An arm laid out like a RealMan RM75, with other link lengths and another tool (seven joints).
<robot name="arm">
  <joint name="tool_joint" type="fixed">
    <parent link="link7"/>
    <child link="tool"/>
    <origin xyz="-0.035 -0.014 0.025" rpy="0 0.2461 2.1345"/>
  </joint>
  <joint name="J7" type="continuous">
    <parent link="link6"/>
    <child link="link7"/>
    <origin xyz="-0.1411 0 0" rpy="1.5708 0 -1.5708"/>
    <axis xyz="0 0 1"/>
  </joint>
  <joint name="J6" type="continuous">
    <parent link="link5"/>
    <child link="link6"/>
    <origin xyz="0 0 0" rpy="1.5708 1.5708 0"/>
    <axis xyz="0 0 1"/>
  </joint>
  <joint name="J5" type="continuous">
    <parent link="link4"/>
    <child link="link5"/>
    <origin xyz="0.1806 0 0" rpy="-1.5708 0 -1.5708"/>
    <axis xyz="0 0 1"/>
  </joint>
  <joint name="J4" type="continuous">
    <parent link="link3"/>
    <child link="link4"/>
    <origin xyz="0 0 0" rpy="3.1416 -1.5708 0"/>
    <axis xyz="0 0 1"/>
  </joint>
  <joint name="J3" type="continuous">
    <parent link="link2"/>
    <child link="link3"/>
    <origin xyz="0.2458 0 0" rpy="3.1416 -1.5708 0"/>
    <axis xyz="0 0 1"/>
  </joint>
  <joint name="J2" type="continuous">
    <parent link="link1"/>
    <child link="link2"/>
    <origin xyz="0 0 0" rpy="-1.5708 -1.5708 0"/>
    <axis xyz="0 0 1"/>
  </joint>
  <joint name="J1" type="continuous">
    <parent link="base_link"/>
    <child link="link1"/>
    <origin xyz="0 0 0.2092"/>
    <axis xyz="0 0 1"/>
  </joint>
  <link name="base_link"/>
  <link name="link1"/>
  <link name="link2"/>
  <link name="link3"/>
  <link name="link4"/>
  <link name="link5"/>
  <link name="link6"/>
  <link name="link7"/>
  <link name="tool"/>
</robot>
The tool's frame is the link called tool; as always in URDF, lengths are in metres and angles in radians. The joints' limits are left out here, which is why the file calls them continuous.
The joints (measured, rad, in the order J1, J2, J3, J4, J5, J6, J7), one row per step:
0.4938 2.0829 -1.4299 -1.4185 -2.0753 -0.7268 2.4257
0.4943 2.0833 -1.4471 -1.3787 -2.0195 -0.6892 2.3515
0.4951 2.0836 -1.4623 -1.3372 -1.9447 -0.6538 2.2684
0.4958 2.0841 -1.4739 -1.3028 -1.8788 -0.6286 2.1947
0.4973 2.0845 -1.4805 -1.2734 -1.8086 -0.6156 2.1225
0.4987 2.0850 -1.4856 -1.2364 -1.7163 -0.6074 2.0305
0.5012 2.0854 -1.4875 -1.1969 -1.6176 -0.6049 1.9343
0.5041 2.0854 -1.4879 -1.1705 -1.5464 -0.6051 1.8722
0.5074 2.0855 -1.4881 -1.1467 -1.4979 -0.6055 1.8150
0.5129 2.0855 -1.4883 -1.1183 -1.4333 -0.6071 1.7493
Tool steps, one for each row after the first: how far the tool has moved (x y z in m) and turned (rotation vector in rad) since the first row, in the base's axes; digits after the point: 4 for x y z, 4 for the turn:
0.0015 0.0007 -0.0056 0.0060 -0.0022 0.0208
0.0029 0.0013 -0.0105 0.0115 0.0063 0.0404
0.0043 0.0015 -0.0145 0.0160 0.0124 0.0556
0.0048 0.0013 -0.0174 0.0165 0.0238 0.0716
0.0061 0.0008 -0.0205 0.0158 0.0412 0.0893
0.0077 0.0005 -0.0228 0.0166 0.0624 0.1051
0.0084 0.0006 -0.0234 0.0183 0.0835 0.1137
0.0096 0.0008 -0.0246 0.0228 0.0863 0.1241
0.0103 0.0012 -0.0254 0.0283 0.0980 0.1350

